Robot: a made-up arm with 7 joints. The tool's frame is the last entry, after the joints. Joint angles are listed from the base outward. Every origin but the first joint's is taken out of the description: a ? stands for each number. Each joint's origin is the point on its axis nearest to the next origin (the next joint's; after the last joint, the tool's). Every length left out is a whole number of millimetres.
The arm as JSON. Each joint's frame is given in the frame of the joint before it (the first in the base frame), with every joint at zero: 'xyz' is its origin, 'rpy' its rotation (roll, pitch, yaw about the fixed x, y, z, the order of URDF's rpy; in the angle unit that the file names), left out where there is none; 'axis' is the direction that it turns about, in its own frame. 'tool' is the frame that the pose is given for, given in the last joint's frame.
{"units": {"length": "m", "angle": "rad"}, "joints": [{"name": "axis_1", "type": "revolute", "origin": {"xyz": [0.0, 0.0, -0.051]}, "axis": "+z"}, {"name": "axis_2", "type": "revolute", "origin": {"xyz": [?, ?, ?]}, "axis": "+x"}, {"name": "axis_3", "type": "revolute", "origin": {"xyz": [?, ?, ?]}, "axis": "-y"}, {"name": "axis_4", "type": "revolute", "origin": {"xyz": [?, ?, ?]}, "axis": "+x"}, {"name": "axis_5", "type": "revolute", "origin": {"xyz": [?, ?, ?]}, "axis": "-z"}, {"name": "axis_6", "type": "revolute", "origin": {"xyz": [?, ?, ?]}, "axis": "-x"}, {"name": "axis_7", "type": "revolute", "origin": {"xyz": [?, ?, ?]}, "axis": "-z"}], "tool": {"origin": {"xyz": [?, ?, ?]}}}
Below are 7 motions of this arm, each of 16 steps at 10 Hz.
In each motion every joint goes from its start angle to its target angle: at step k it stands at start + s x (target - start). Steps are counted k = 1, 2, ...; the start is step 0. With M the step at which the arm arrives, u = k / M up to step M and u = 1 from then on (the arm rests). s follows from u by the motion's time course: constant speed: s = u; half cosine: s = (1 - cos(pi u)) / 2; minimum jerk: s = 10 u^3 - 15 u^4 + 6 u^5.
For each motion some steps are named. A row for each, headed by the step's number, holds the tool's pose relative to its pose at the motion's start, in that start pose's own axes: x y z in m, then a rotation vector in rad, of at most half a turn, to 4 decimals.
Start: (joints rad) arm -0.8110 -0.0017 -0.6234 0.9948 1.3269 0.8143 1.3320
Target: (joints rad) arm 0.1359 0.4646 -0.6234 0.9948 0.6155 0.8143 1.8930
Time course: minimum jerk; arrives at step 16
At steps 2, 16:
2: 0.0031 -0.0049 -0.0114 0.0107 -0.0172 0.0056
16: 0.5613 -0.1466 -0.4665 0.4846 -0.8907 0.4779

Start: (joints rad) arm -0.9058 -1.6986 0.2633 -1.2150 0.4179 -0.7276 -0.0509
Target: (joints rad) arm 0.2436 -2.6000 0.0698 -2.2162 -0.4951 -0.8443 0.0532
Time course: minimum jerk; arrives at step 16
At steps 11, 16:
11: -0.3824 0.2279 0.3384 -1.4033 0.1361 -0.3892
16: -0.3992 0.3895 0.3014 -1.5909 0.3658 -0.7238

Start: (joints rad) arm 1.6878 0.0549 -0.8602 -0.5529 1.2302 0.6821 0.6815
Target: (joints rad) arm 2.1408 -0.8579 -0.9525 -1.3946 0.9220 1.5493 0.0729
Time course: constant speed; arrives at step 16
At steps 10, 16:
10: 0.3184 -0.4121 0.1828 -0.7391 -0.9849 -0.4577
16: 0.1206 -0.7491 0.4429 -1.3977 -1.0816 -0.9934

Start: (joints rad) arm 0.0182 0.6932 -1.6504 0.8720 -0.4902 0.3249 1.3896
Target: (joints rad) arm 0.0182 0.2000 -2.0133 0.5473 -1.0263 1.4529 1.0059
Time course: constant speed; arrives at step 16
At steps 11, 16:
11: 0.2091 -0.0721 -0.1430 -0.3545 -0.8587 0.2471
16: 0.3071 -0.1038 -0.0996 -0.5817 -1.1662 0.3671

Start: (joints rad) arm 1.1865 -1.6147 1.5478 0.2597 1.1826 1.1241 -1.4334
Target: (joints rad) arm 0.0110 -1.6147 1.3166 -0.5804 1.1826 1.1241 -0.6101
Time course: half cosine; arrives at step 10
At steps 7, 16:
7: -0.6836 0.0072 -0.0875 -0.6781 1.0891 -0.6025
16: -0.7817 -0.0143 0.0030 -1.0348 1.2250 -0.5940

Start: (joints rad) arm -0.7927 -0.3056 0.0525 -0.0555 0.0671 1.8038 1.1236
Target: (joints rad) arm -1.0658 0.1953 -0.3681 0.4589 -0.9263 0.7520 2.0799
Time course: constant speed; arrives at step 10
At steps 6, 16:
6: -0.0370 -0.1062 0.4881 0.6175 1.2094 -0.3270
16: 0.2277 -0.3145 0.6313 0.6399 2.1868 -0.3996

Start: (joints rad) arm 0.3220 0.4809 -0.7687 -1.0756 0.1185 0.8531 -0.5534
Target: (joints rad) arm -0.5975 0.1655 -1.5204 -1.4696 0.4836 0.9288 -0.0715
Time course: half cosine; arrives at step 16
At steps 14, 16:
14: -0.2300 0.1343 -0.2306 0.1803 0.5532 0.0322
16: -0.2331 0.1491 -0.2402 0.1880 0.5607 0.0354

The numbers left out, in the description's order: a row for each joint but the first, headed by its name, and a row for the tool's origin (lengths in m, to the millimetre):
axis_2: 0.361 0.041 0.0
axis_3: 0.0 0.174 0.08
axis_4: -0.146 0.0 0.153
axis_5: 0.0 -0.353 -0.233
axis_6: -0.058 0.024 0.0
axis_7: 0.0 0.284 -0.138
tool: -0.093 -0.089 0.0

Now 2 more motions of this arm.
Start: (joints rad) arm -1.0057 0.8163 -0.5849 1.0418 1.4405 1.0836 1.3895
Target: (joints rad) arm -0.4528 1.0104 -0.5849 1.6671 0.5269 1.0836 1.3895
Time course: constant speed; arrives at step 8
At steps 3, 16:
3: 0.0029 -0.1626 -0.1512 0.0767 -0.1463 0.3596
16: 0.0925 -0.4317 -0.2662 0.0921 -0.0969 0.9074

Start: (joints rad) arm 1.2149 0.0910 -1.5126 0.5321 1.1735 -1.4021 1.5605
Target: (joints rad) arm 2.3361 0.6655 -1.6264 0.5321 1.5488 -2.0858 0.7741
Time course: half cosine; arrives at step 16
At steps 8, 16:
8: 0.1606 -0.1578 -0.0517 -0.0055 -0.1239 0.8104
16: 0.3789 -0.2221 -0.0969 -0.1304 -0.2704 1.6493

